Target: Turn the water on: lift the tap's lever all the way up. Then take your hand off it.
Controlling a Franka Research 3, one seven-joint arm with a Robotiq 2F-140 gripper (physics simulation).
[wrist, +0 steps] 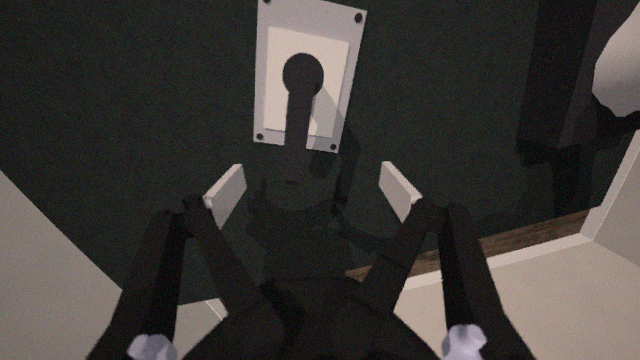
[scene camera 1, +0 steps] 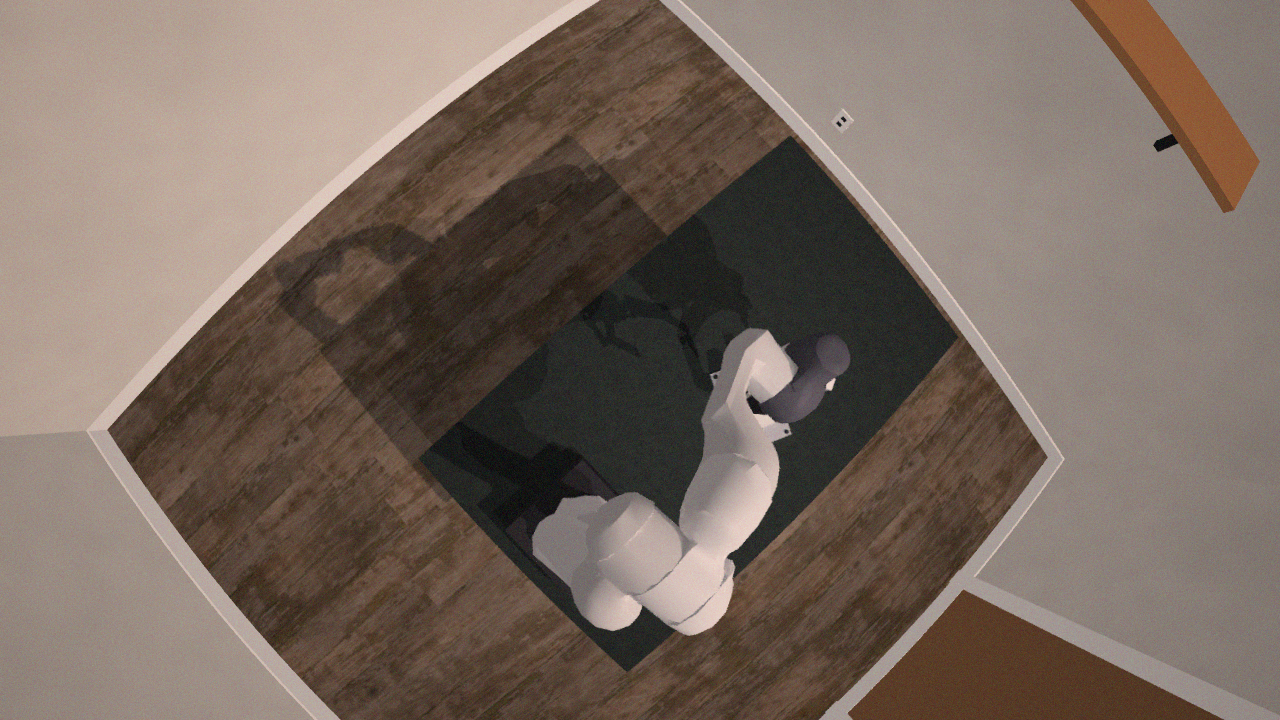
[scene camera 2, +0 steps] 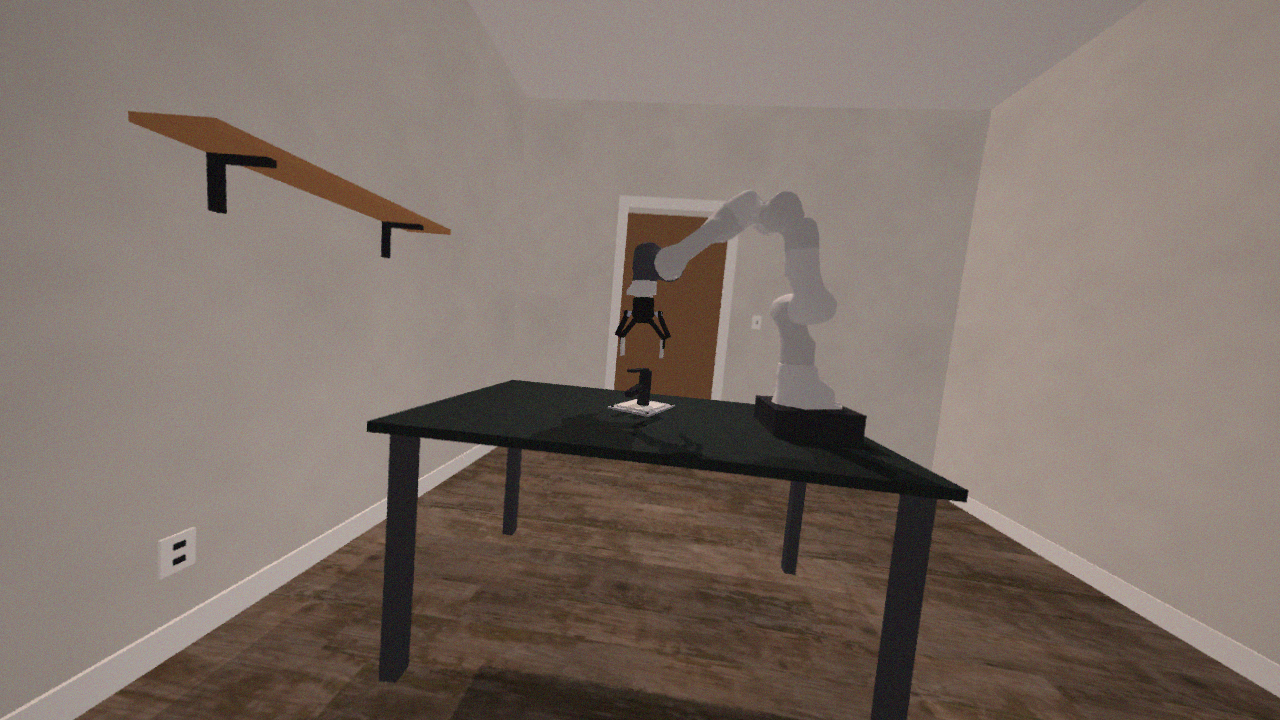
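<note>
The black tap (scene camera 2: 643, 389) (wrist: 303, 75) stands upright on a pale base plate (scene camera 2: 622, 409) (wrist: 310, 17). Its lever (scene camera 2: 636, 370) (wrist: 298, 117) is a thin bar at the top of the body; in scene camera 2 it points left and looks about level. In the wrist view it points down the picture, and its end lies between the finger directions. My gripper (scene camera 2: 641, 350) (wrist: 312, 174) is open and empty, fingers down, above the tap and apart from it. In scene camera 1 the arm hides the tap and most of the gripper; corners of the plate (scene camera 1: 779, 430) show.
The tap's plate lies on a dark table (scene camera 1: 850, 250) (scene camera 2: 501, 420) (wrist: 100, 100). The arm's black base (scene camera 2: 810, 422) (wrist: 557, 100) stands on the table, right of the tap in scene camera 2. An orange-brown shelf (scene camera 1: 1172, 98) (scene camera 2: 295, 171) hangs on the wall.
</note>
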